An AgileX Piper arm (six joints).
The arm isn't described. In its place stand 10 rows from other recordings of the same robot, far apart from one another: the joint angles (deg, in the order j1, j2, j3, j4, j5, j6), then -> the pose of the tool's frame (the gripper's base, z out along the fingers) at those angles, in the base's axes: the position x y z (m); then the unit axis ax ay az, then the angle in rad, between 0 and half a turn.
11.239 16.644 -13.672 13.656 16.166 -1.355 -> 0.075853 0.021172 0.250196 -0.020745 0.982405 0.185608 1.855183
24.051 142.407 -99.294 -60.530 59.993 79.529 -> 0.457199 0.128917 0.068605 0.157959 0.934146 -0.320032 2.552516
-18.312 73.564 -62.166 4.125 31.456 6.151 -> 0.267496 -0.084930 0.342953 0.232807 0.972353 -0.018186 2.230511
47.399 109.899 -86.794 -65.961 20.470 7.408 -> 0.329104 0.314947 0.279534 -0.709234 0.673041 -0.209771 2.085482
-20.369 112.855 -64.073 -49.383 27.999 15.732 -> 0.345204 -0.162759 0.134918 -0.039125 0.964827 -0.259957 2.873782
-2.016 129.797 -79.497 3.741 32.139 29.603 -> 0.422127 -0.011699 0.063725 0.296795 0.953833 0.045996 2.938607
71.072 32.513 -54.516 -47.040 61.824 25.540 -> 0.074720 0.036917 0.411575 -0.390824 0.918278 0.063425 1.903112
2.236 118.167 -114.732 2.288 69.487 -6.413 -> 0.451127 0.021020 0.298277 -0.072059 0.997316 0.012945 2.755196
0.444 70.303 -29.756 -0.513 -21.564 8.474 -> 0.246259 0.002208 0.251993 0.064468 0.996171 0.059049 1.819401
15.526 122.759 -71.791 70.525 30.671 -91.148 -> 0.391646 0.154226 0.107551 -0.393369 0.890588 0.228286 2.553668
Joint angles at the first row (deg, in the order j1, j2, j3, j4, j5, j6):
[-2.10 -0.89 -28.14 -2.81 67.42 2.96]
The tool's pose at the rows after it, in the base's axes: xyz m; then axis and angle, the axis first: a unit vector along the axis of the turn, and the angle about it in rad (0 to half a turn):
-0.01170 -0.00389 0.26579 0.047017 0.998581 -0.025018 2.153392
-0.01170 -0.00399 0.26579 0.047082 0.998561 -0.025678 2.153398
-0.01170 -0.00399 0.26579 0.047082 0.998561 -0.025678 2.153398
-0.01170 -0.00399 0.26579 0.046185 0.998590 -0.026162 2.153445
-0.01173 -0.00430 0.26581 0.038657 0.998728 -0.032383 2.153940
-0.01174 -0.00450 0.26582 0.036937 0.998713 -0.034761 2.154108
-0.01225 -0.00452 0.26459 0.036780 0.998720 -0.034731 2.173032
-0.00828 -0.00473 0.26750 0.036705 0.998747 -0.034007 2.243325
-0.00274 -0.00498 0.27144 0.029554 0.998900 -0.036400 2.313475
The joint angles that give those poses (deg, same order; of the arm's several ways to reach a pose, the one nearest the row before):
[-2.10 -0.89 -28.14 -2.94 67.42 2.96]
[-2.10 -0.89 -28.14 -3.01 67.41 2.96]
[-2.10 -0.89 -28.14 -3.01 67.41 2.96]
[-2.10 -0.89 -28.14 -3.01 67.41 2.85]
[-2.10 -0.89 -28.14 -3.22 67.42 1.97]
[-2.10 -0.89 -28.14 -3.36 67.42 1.76]
[-2.10 -0.76 -28.14 -3.36 68.37 1.72]
[-2.10 2.31 -29.18 -3.36 70.36 1.72]
[-2.10 5.84 -30.35 -3.36 71.99 0.92]

